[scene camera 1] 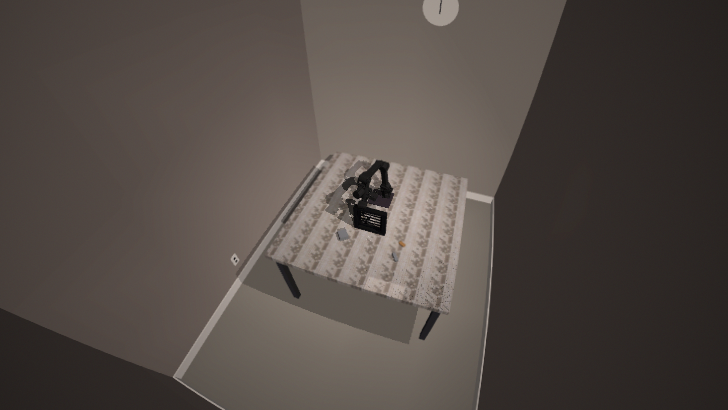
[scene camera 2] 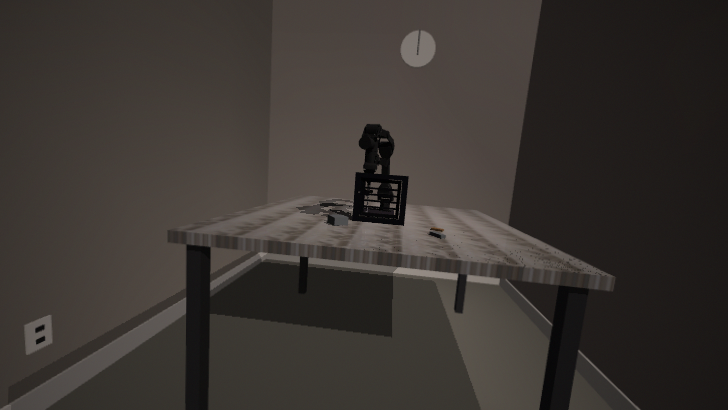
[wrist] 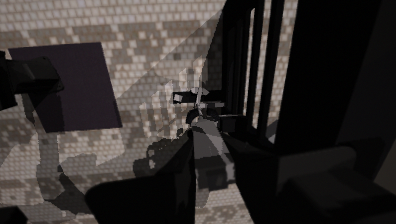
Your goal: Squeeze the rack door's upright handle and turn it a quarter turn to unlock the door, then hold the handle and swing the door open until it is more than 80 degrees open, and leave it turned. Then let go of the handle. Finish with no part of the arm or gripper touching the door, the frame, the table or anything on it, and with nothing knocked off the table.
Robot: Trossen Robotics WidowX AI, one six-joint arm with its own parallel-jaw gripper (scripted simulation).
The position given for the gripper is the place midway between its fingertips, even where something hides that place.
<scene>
In view: the gripper [wrist: 206, 139] and a rack door [wrist: 306, 34].
</scene>
